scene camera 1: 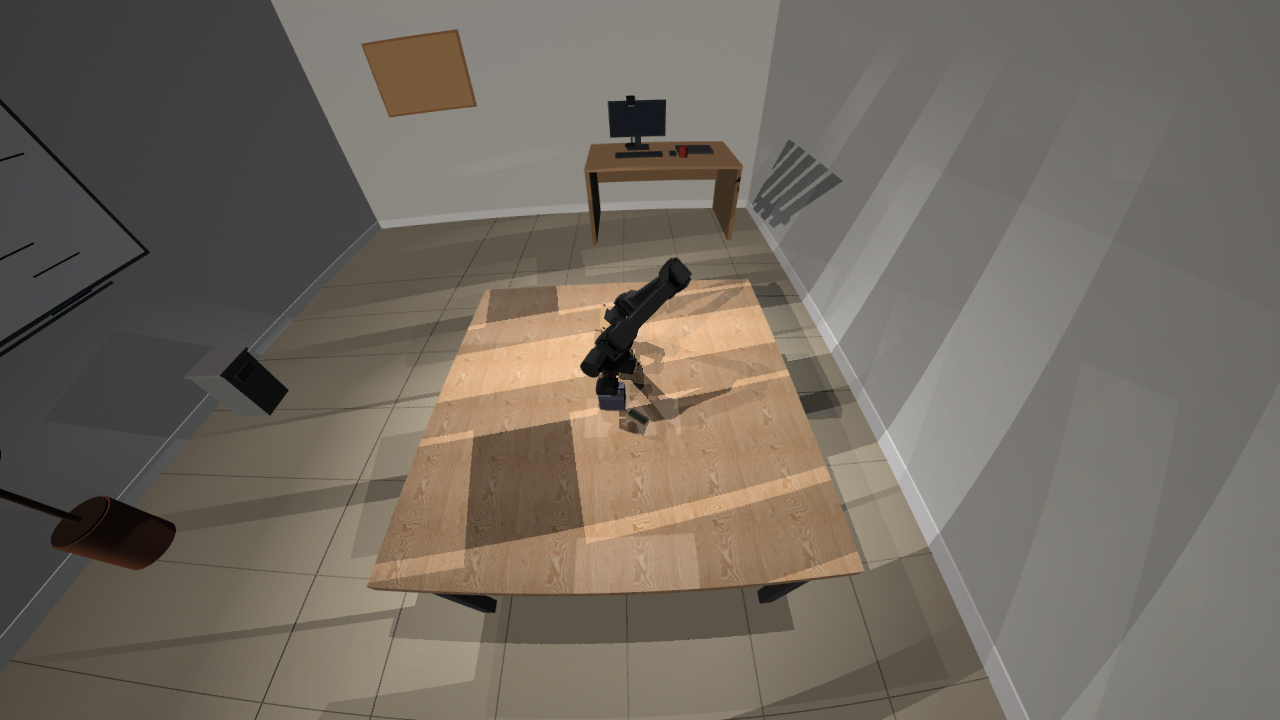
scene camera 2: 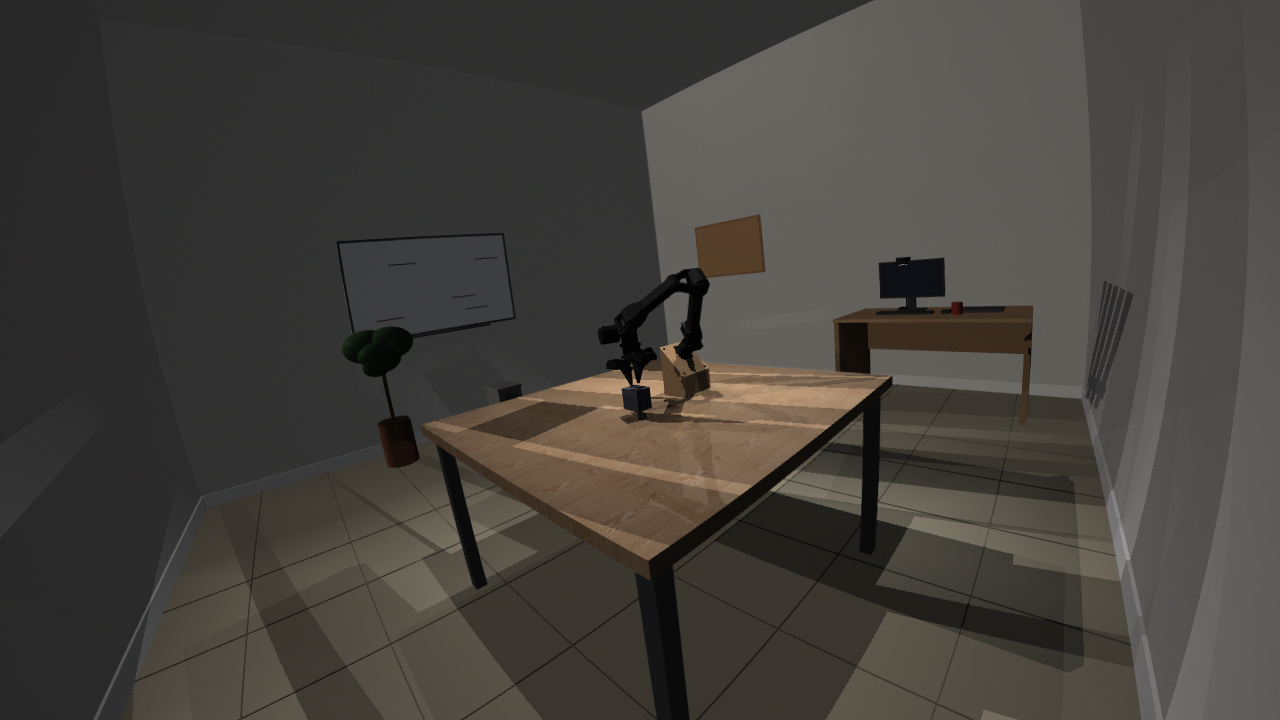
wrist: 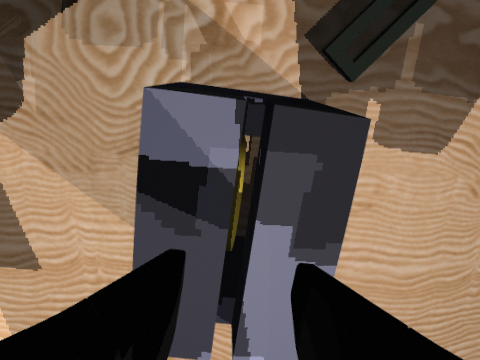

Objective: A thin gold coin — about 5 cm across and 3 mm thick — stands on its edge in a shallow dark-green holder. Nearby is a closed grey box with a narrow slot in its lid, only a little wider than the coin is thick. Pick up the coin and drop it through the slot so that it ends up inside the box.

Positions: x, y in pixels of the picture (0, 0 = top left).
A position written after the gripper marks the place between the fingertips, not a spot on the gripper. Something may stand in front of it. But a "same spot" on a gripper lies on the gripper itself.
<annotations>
gripper: scene camera 1 611, 386; scene camera 2; wrist
gold coin: wrist 236, 198
same spot on gripper: [wrist: 140, 308] = [scene camera 2: 639, 374]
</annotations>
